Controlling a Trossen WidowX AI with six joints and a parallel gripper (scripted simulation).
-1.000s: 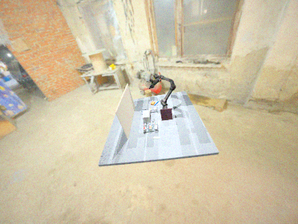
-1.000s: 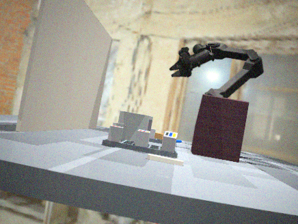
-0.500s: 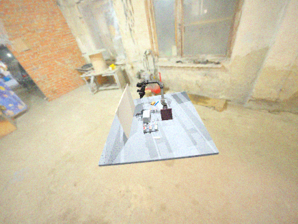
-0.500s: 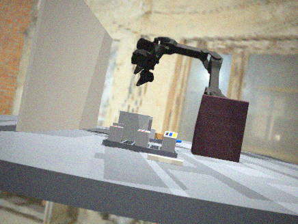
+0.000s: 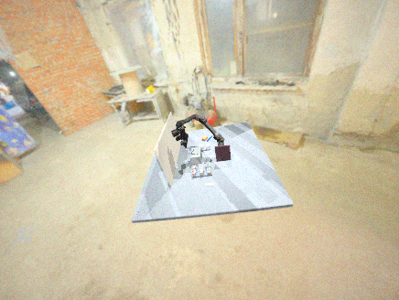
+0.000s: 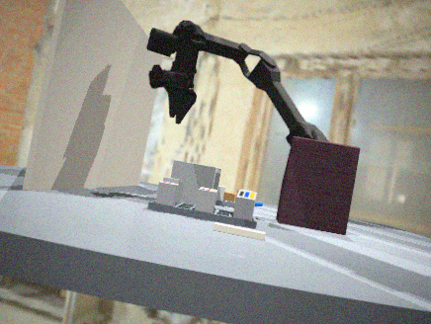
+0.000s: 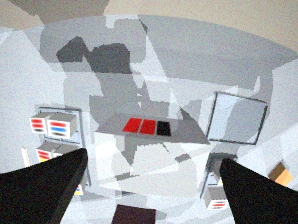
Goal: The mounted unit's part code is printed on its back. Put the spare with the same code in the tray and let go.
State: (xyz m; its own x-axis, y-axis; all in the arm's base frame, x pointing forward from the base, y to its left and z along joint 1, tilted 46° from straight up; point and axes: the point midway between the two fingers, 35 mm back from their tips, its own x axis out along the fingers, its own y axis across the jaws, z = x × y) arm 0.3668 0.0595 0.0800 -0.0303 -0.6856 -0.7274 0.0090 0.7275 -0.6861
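My gripper tip is 60 mm past the white spare block, 250 mm to the right of it and 160 mm above it. Also, from my gripper tip: beige panel 160 mm ahead, 30 mm above.
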